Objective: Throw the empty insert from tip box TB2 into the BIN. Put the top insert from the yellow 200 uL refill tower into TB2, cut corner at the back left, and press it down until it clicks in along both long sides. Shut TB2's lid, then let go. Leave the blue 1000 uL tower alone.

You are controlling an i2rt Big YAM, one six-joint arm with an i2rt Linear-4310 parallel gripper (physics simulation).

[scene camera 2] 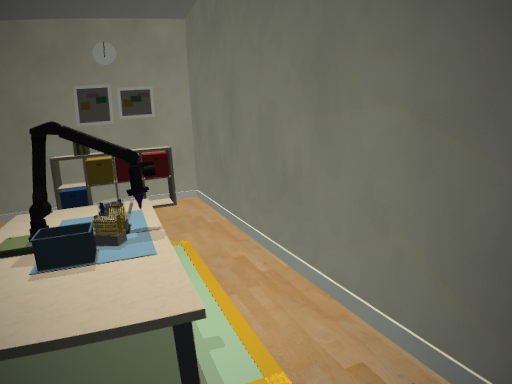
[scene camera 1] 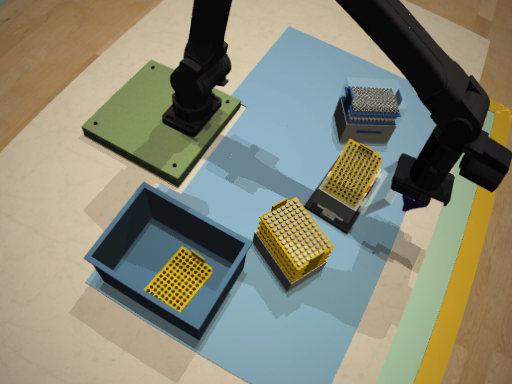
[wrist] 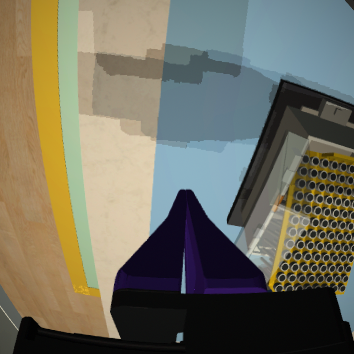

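Note:
My gripper is shut and empty, raised beside TB2's open-lid side. TB2 holds a yellow insert full of tips. In scene camera 1 the insert shows above the box walls, its far end looking higher; whether it is clicked in cannot be told. TB2's clear lid stands open along one long side. An empty yellow insert lies inside the BIN. The yellow refill tower stands between BIN and TB2.
The blue tower stands behind TB2 on the blue mat. The arm's green base plate is at the left. The table's edge runs beyond my gripper, with floor marked by a yellow stripe below.

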